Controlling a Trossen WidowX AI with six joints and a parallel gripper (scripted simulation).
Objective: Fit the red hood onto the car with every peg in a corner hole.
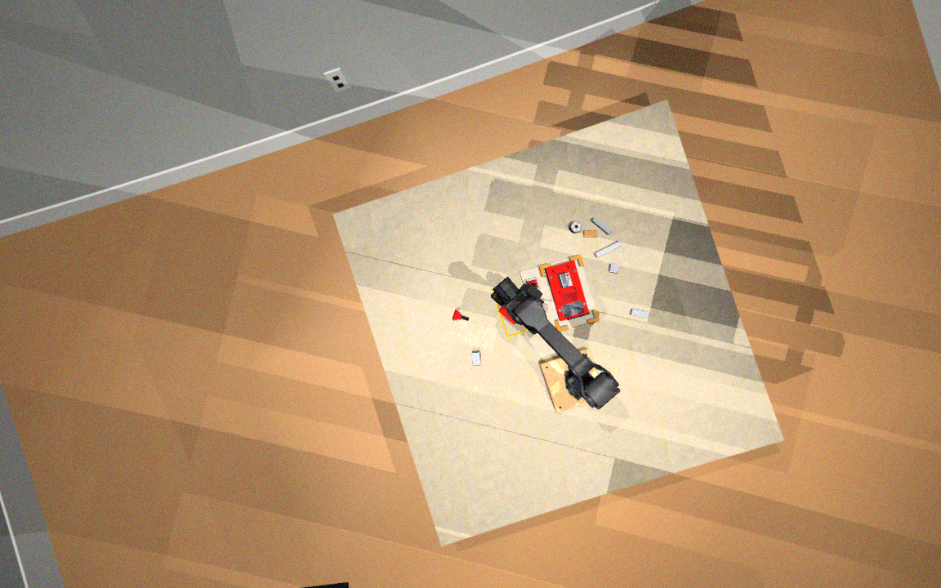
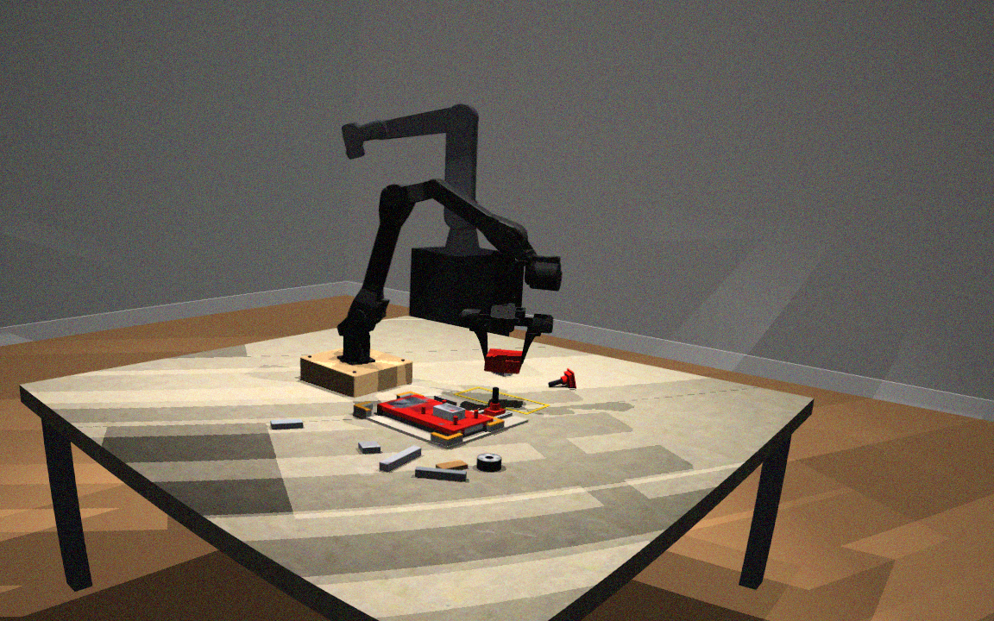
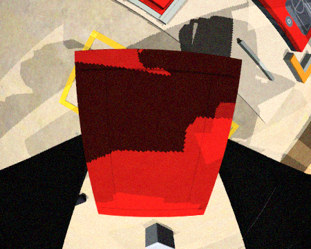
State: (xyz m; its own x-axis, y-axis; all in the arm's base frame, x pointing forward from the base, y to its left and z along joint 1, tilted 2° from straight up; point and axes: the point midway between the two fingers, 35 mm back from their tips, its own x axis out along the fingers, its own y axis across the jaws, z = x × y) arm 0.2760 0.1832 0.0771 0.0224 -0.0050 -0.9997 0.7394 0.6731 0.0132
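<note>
My gripper tip is now 7 cm short of the grey engine block, 19 cm to the left of it and 6 cm above it. Also, from my gripper tip: wheel 26 cm ahead, 26 cm to the right, 8 cm below; red hood 1 cm above; wooden chip 23 cm ahead, 32 cm to the right, 8 cm below.
</note>
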